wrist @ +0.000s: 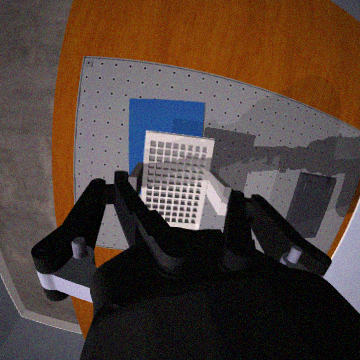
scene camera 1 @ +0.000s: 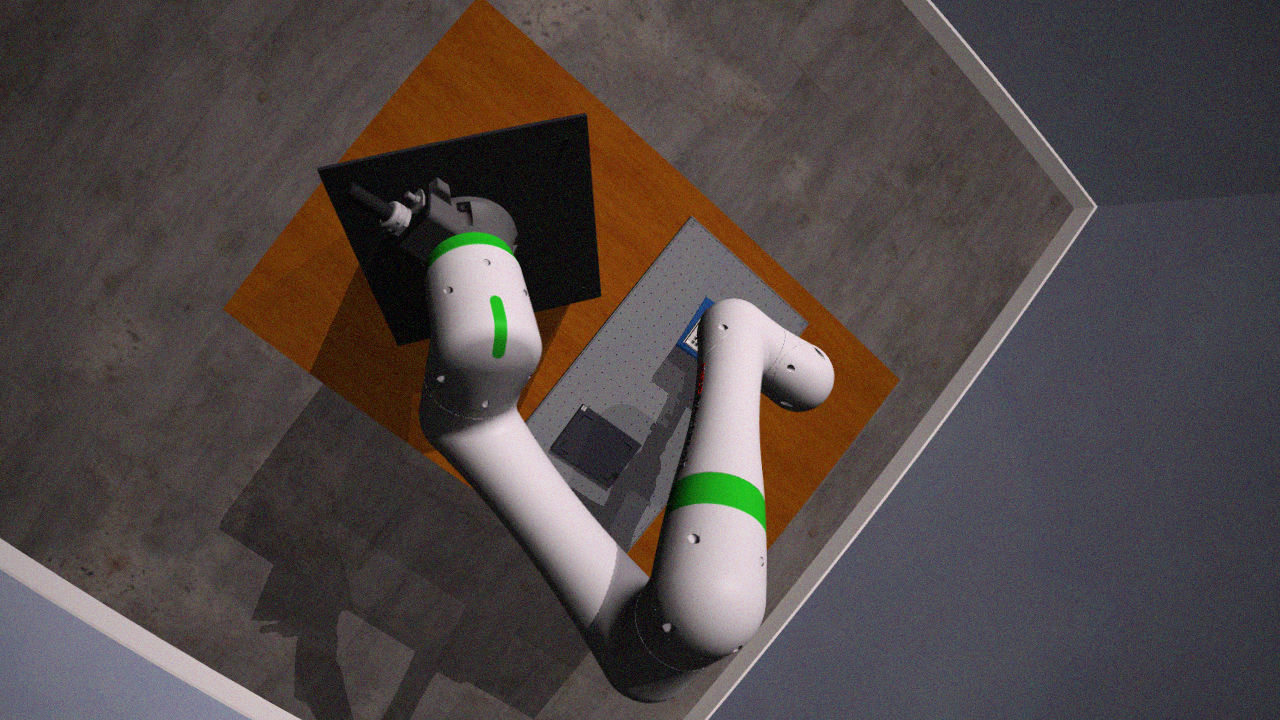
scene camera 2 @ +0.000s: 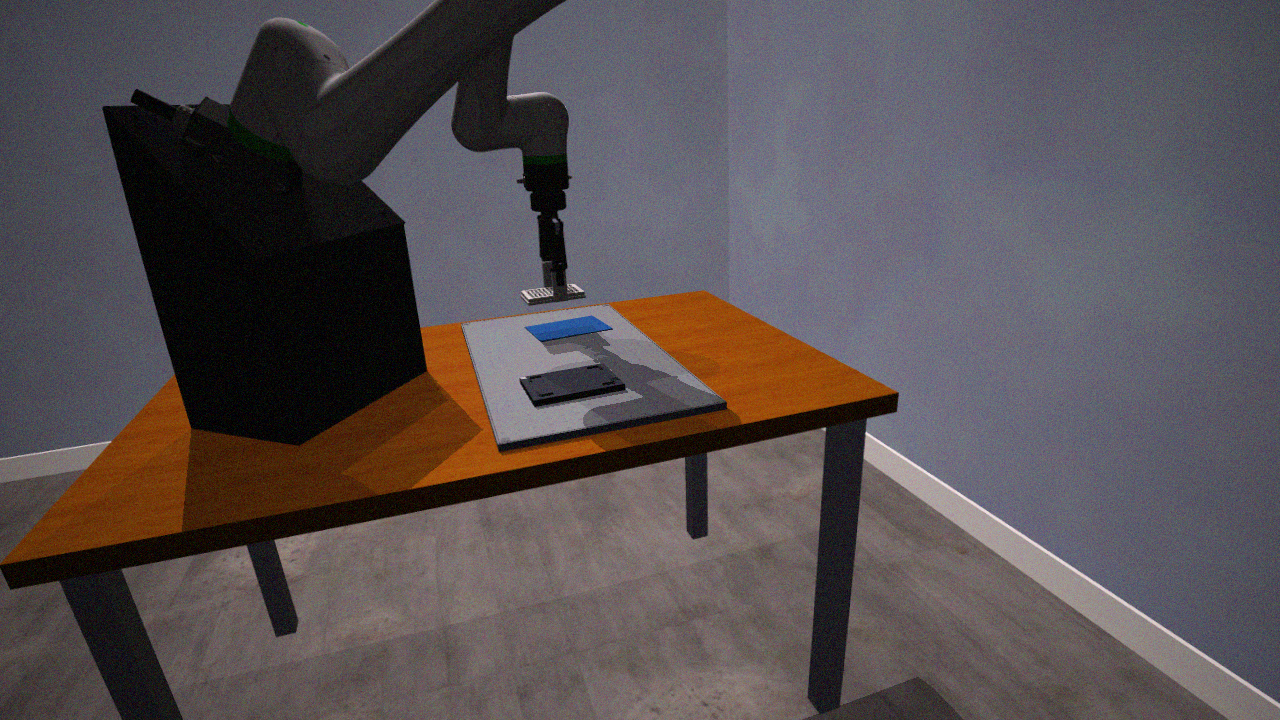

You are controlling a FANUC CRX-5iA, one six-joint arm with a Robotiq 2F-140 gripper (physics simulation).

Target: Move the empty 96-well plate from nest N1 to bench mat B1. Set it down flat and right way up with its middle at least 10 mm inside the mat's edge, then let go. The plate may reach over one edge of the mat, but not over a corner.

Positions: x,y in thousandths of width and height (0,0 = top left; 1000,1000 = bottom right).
Labels:
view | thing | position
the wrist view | gripper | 485,490
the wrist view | white 96-well plate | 488,462
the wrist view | blue bench mat B1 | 488,324
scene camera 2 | gripper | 434,412
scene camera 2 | dark nest N1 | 446,534
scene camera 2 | blue bench mat B1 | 457,452

